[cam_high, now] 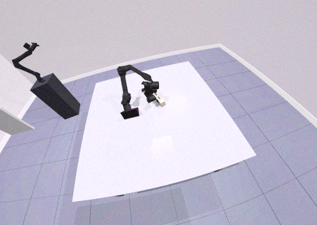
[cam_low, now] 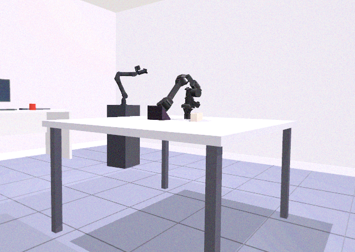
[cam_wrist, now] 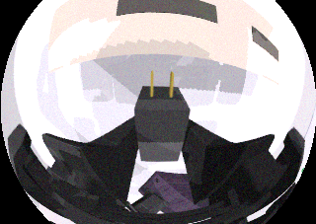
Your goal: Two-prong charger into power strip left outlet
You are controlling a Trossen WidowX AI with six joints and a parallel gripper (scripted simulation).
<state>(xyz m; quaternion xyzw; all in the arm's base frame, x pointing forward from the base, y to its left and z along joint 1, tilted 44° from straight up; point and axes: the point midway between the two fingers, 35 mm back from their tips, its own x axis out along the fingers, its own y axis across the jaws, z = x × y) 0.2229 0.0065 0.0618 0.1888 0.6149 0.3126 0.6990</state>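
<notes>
Right now my gripper tip is 20 mm short of the dark charger and 10 mm below it.
</notes>
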